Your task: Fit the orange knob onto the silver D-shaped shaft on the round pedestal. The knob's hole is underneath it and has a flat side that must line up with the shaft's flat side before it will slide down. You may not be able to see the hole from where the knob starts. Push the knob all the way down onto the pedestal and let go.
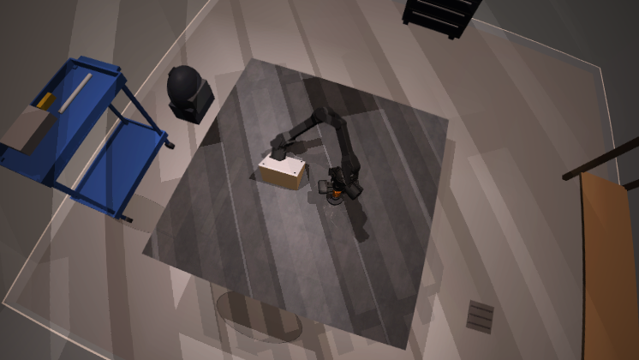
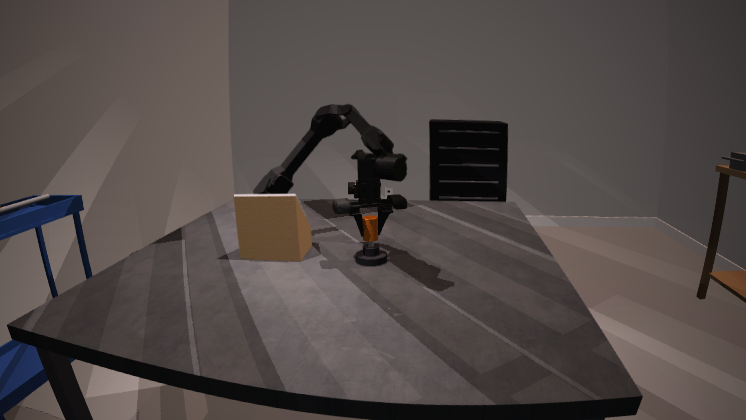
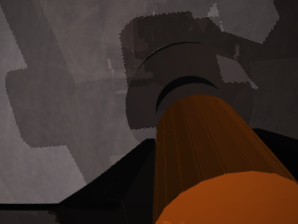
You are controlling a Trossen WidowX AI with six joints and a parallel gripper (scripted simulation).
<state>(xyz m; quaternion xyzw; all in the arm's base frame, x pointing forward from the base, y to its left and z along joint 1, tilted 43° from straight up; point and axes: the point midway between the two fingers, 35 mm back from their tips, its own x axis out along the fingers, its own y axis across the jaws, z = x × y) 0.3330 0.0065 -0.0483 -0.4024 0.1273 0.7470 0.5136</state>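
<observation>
Now: gripper tip 40 mm above the round dark pedestal. From my gripper tip the other things lie so: orange knob 30 mm above.
</observation>
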